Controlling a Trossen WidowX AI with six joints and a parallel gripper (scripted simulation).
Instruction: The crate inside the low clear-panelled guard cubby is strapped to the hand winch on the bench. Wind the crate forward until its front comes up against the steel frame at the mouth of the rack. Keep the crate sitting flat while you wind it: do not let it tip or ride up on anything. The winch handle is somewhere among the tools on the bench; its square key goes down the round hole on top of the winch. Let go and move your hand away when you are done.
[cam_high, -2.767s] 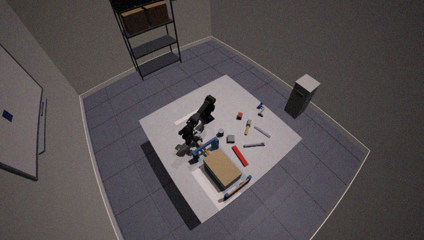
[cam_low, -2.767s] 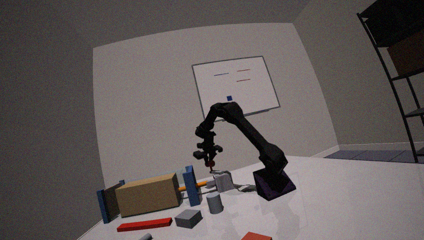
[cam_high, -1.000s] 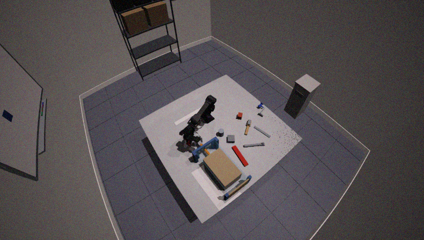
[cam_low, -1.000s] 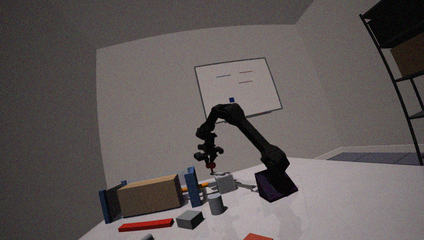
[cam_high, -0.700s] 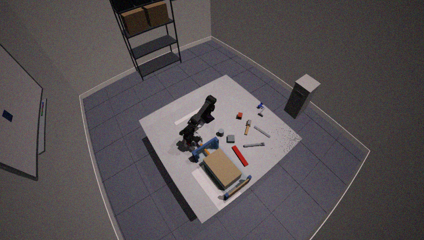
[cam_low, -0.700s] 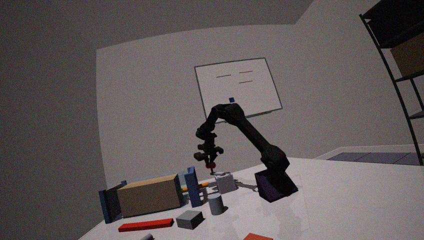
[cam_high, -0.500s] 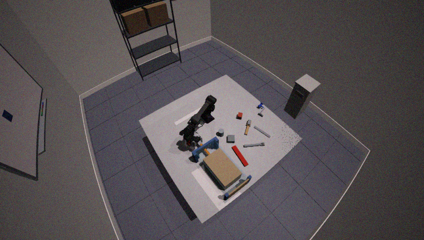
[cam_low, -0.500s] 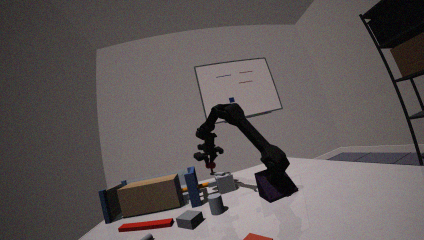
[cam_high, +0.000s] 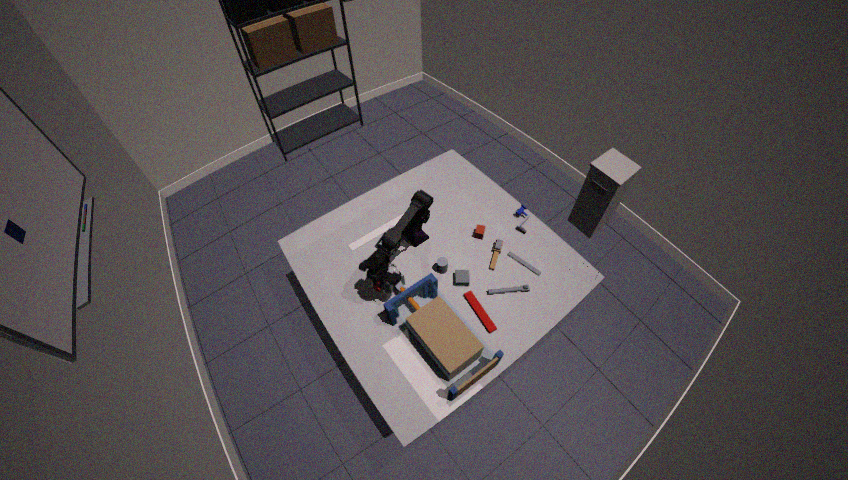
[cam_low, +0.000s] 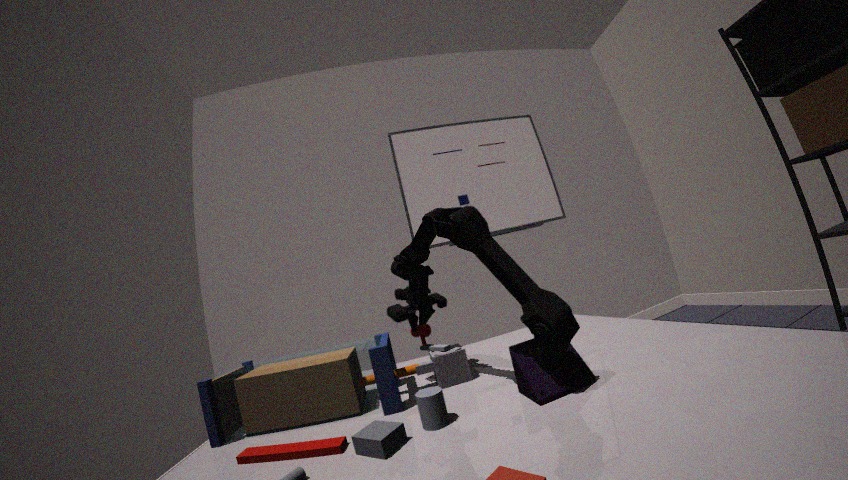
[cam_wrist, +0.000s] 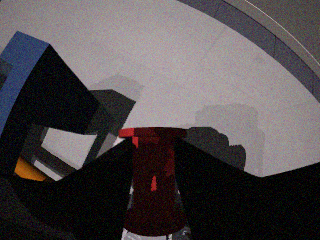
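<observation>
Right now my gripper tip is 2 cm past the winch handle with red knob, 5 cm to the right of it and 5 cm above it. The rest, counted from my gripper tip: grey block: 19 cm ahead, 36 cm to the left, 13 cm below; blue frame: 11 cm ahead, 9 cm to the left, 4 cm below; grey winch: 6 cm behind, 11 cm to the left, 12 cm below.
</observation>
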